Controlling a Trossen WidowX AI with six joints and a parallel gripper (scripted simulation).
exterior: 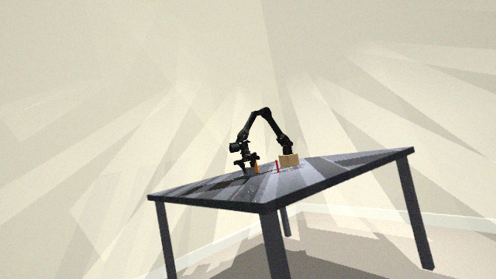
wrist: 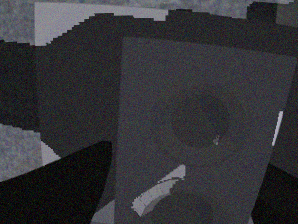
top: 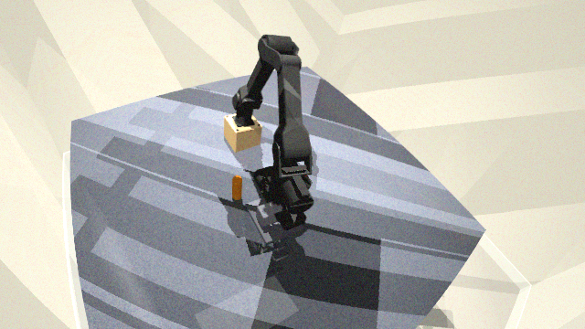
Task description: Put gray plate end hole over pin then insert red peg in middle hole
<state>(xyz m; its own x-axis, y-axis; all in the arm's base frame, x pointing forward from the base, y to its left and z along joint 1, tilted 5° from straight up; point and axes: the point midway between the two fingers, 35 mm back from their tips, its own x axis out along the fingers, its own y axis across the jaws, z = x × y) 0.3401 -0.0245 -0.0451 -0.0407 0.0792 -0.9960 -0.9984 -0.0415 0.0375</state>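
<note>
Right now the gray plate is 3 cm above my gripper tip. Also, from my gripper tip: base 2 cm to the left, 2 cm below; then red peg 11 cm behind, 17 cm to the left, 2 cm above; then orange cylinder 11 cm behind, 7 cm to the right, 2 cm above.
</note>
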